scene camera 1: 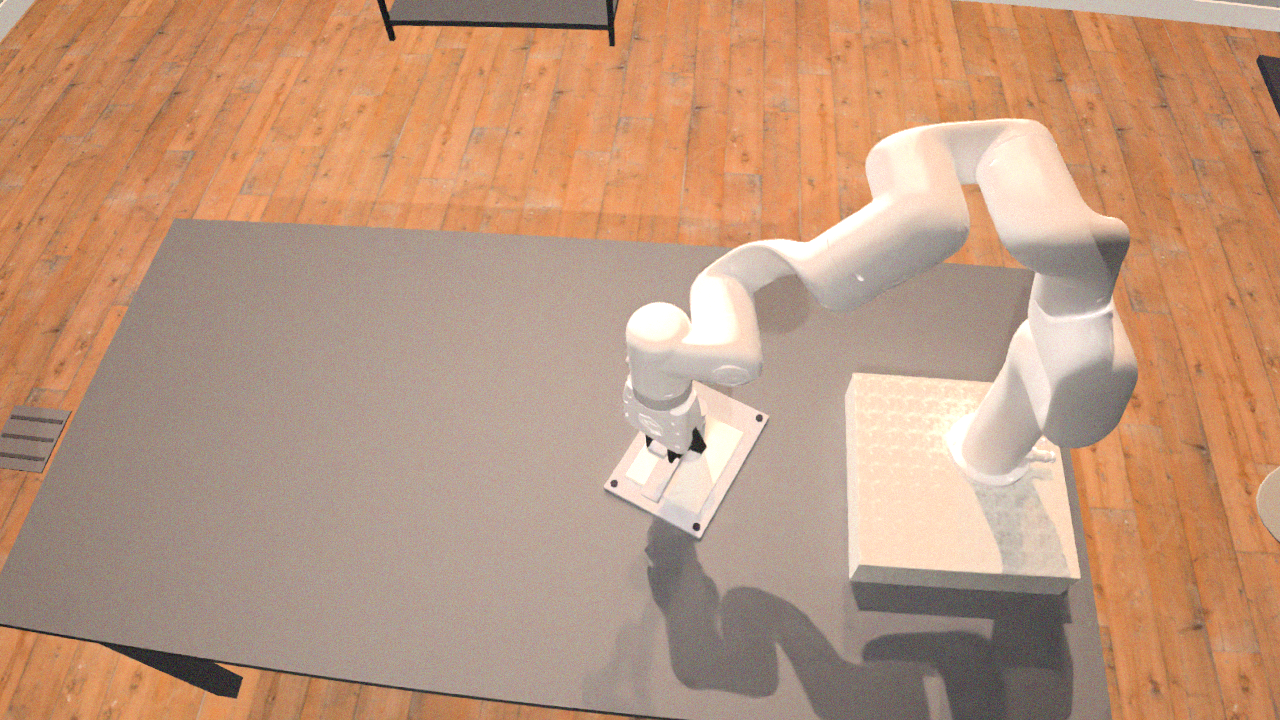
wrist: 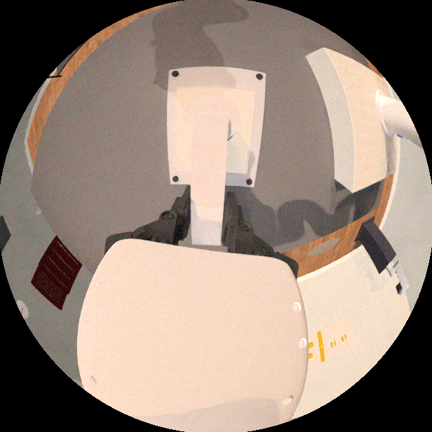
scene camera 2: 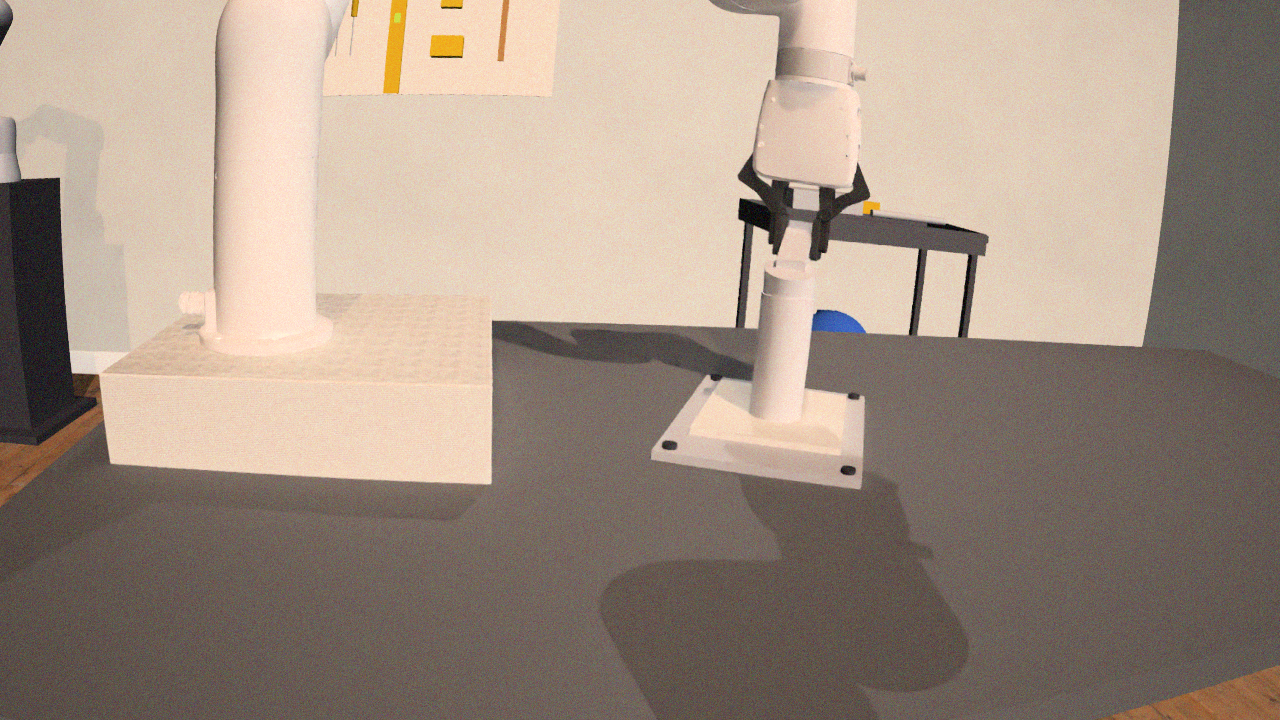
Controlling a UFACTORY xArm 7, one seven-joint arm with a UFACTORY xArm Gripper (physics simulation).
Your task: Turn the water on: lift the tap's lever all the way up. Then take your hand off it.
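Where they show: gripper, fingertip midpoint: (scene camera 1: 665,448); arm's base at its link origin: (scene camera 1: 988,450) (scene camera 2: 265,337).
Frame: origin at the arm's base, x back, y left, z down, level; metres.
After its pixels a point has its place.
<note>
The white tap's upright column (scene camera 2: 781,353) @(x -0.450, y 0.010, z -0.001 m) stands on a pale base plate (scene camera 1: 725,469) @(x -0.394, y 0.057, z 0.067 m) (scene camera 2: 760,458) @(x -0.421, y -0.063, z 0.067 m) (wrist: 172,125) with black corner bolts. Its flat white lever (scene camera 2: 795,241) @(x -0.471, y 0.073, z -0.092 m) (wrist: 207,215) slopes steeply upward from the top of the column in the second scene view. My gripper (scene camera 1: 684,450) @(x -0.483, y 0.103, z -0.074 m) (scene camera 2: 796,250) @(x -0.483, y 0.103, z -0.074 m) (wrist: 208,201) is shut on the lever, with one black finger on each side of it. The fingertips are just above the column's top. A pale bar, apparently the spout (scene camera 1: 660,480) @(x -0.487, y 0.124, z -0.008 m), shows below the fingers in the first scene view. The gripper and arm partly hide the tap there.
The arm's thick pale pedestal (scene camera 1: 939,537) @(x -0.078, y 0.151, z 0.000 m) (scene camera 2: 295,429) @(x -0.063, y -0.120, z 0.038 m) (wrist: 367,125) stands on the grey table (scene camera 1: 358,402) @(x -1.024, y 0.026, z 0.075 m) (scene camera 2: 447,608) @(x -0.195, y -0.287, z 0.075 m) (wrist: 100,125), beside the tap's base plate. A dark side table (scene camera 2: 895,231) and a blue round object (scene camera 2: 841,322) are behind in the second scene view.
</note>
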